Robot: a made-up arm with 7 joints. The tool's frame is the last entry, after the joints. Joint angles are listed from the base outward.
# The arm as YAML. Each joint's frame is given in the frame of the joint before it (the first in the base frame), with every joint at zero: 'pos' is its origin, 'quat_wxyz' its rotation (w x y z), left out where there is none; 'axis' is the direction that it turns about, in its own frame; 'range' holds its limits. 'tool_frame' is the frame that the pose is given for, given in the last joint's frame.
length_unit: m
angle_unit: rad
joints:
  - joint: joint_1
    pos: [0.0, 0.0, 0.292]
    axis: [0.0, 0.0, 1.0]
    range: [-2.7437, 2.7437]
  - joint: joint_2
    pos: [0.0, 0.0, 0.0]
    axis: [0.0, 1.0, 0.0]
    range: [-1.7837, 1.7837]
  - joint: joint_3
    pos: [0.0, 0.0, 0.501]
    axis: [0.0, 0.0, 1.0]
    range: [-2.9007, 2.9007]
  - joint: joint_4
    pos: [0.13, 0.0, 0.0]
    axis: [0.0, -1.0, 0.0]
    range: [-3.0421, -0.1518]
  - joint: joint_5
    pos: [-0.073, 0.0, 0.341]
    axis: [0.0, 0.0, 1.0]
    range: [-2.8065, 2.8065]
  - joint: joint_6
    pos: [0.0, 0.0, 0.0]
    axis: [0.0, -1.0, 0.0]
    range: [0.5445, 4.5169]
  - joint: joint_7
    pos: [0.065, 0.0, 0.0]
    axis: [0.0, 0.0, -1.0]
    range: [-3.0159, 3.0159]
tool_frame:
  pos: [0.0, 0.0, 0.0]
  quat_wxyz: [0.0, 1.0, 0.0, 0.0]
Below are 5 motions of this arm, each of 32 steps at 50 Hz.
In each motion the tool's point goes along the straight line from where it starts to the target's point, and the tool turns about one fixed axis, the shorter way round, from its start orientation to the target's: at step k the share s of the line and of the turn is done. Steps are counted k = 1, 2, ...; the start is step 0. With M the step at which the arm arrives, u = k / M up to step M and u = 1 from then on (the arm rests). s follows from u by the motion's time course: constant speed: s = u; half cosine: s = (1 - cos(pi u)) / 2; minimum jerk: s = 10 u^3 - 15 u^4 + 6 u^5.
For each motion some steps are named. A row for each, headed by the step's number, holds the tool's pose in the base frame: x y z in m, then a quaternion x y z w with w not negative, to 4 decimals.
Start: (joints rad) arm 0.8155 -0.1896 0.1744 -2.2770 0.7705 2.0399 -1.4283
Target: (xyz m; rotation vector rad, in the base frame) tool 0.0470 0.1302 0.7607 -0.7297 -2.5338 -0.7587
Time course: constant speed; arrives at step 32
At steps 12, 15, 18, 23, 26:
12: 0.1689 0.2693 0.7181 -0.4150 -0.8573 -0.1347 0.2734
15: 0.1506 0.2485 0.7245 -0.3930 -0.8673 -0.1558 0.2628
18: 0.1323 0.2276 0.7309 -0.3706 -0.8764 -0.1767 0.2519
23: 0.1018 0.1928 0.7415 -0.3323 -0.8892 -0.2110 0.2332
26: 0.0836 0.1719 0.7479 -0.3087 -0.8956 -0.2313 0.2216

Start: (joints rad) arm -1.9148 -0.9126 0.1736 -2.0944 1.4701 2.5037 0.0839
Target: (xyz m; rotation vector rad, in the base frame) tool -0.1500 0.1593 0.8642 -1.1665 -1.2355 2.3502
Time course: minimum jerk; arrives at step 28
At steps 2, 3, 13, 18, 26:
2: 0.0303 -0.0166 0.9187 -0.2440 0.5992 -0.7614 0.0396
3: 0.0290 -0.0153 0.9183 -0.2394 0.5990 -0.7632 0.0384
13: -0.0475 0.0593 0.8952 -0.0376 -0.5559 0.8298 0.0318
18: -0.1054 0.1158 0.8777 -0.2465 -0.4904 0.8317 0.0835
26: -0.1494 0.1587 0.8644 -0.3973 -0.4239 0.8050 0.1200

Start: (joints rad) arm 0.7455 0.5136 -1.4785 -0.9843 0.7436 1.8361 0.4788
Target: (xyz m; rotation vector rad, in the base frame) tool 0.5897 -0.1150 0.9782 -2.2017 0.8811 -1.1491
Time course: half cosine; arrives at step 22
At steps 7, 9, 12, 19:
7: 0.5886 -0.0465 0.9732 -0.8350 0.3875 -0.3694 0.1272
9: 0.5888 -0.0580 0.9740 -0.8319 0.3773 -0.3789 0.1482
12: 0.5891 -0.0769 0.9754 -0.8257 0.3602 -0.3939 0.1824
19: 0.5896 -0.1110 0.9779 -0.8109 0.3277 -0.4193 0.2434

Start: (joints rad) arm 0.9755 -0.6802 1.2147 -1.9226 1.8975 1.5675 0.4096
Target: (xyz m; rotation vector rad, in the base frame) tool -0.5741 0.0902 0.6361 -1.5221 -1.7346 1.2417
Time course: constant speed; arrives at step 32
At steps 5, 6, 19, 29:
5: -0.5001 0.1646 0.7267 -0.5619 -0.5892 0.5502 0.1853
6: -0.5028 0.1618 0.7234 -0.5621 -0.5913 0.5469 0.1880
19: -0.5385 0.1260 0.6797 -0.5627 -0.6166 0.5033 0.2232
29: -0.5659 0.0985 0.6462 -0.5618 -0.6345 0.4685 0.2497

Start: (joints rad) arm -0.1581 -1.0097 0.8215 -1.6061 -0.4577 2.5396 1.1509
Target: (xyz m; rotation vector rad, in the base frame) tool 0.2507 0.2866 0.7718 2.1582 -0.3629 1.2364
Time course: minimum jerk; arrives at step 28
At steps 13, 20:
13: -0.0463 0.3732 0.8424 0.7202 -0.0347 0.6919 0.0360
20: 0.1749 0.3087 0.7898 0.8030 -0.1125 0.5330 0.2419

